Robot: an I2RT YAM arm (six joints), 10 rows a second.
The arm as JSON. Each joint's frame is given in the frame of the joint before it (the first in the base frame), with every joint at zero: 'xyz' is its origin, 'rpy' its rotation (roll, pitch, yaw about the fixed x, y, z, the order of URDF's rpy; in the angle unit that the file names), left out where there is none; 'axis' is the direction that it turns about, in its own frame. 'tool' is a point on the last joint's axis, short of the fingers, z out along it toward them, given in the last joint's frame.
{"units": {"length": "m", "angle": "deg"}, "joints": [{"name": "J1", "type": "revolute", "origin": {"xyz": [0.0, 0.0, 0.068]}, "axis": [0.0, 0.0, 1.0]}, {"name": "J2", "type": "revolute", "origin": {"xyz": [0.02, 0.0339, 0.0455], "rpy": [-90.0, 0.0, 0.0]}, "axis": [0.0, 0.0, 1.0]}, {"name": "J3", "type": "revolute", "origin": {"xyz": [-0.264, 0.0, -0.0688], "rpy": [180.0, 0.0, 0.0]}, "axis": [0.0, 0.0, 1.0]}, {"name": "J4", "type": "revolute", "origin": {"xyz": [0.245, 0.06, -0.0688]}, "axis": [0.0, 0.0, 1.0]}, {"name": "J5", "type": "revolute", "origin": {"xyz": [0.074, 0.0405, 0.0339], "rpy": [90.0, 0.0, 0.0]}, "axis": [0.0, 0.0, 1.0]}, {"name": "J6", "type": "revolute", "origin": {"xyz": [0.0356, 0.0, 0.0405], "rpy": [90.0, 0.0, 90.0]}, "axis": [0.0, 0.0, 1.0]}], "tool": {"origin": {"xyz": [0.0, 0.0, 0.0], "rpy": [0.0, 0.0, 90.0]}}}
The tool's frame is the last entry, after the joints.
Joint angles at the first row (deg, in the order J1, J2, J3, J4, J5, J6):
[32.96 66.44 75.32 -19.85 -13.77 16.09]
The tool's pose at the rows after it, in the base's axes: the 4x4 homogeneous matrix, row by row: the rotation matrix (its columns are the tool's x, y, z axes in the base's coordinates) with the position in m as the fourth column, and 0 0 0 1 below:
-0.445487 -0.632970 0.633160 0.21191; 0.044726 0.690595 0.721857 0.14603; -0.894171 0.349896 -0.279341 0.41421; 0 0 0 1
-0.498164 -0.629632 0.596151 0.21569; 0.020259 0.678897 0.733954 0.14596; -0.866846 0.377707 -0.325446 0.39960; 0 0 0 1
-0.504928 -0.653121 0.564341 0.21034; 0.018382 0.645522 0.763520 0.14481; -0.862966 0.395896 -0.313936 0.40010; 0 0 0 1
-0.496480 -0.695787 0.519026 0.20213; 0.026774 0.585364 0.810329 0.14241; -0.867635 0.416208 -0.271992 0.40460; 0 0 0 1
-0.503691 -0.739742 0.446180 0.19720; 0.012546 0.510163 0.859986 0.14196; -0.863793 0.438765 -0.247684 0.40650; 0 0 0 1
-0.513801 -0.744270 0.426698 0.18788; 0.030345 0.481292 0.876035 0.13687; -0.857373 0.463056 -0.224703 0.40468; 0 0 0 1
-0.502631 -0.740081 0.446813 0.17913; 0.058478 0.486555 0.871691 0.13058; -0.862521 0.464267 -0.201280 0.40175; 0 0 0 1
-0.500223 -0.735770 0.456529 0.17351; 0.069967 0.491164 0.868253 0.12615; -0.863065 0.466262 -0.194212 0.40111; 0 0 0 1
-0.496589 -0.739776 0.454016 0.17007; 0.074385 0.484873 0.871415 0.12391; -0.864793 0.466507 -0.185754 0.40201; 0 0 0 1
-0.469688 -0.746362 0.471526 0.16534; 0.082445 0.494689 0.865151 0.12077; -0.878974 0.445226 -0.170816 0.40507; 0 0 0 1
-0.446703 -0.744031 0.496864 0.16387; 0.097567 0.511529 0.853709 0.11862; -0.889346 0.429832 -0.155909 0.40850; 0 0 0 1
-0.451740 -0.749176 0.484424 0.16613; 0.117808 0.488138 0.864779 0.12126; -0.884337 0.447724 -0.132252 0.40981; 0 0 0 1
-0.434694 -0.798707 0.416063 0.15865; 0.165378 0.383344 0.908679 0.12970; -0.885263 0.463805 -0.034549 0.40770; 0 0 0 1
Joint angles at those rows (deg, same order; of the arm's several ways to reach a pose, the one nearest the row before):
[32.43 67.15 74.01 -23.73 -15.65 16.70]
[31.64 67.59 72.07 -24.52 -18.19 17.05]
[31.73 66.54 71.37 -24.44 -20.65 17.49]
[31.73 64.78 70.49 -23.12 -24.60 18.19]
[31.55 64.07 70.14 -22.67 -29.96 18.46]
[31.47 61.54 67.86 -21.63 -31.63 20.21]
[31.38 58.64 65.13 -20.04 -30.77 21.27]
[31.20 56.96 64.07 -20.13 -30.41 21.71]
[31.11 56.08 63.72 -20.13 -30.76 21.88]
[31.20 54.85 63.54 -20.04 -29.72 21.18]
[31.11 54.32 63.72 -19.60 -28.30 20.92]
[31.29 54.84 63.55 -17.42 -29.17 22.58]
[34.09 53.44 59.70 -8.58 -31.29 26.45]

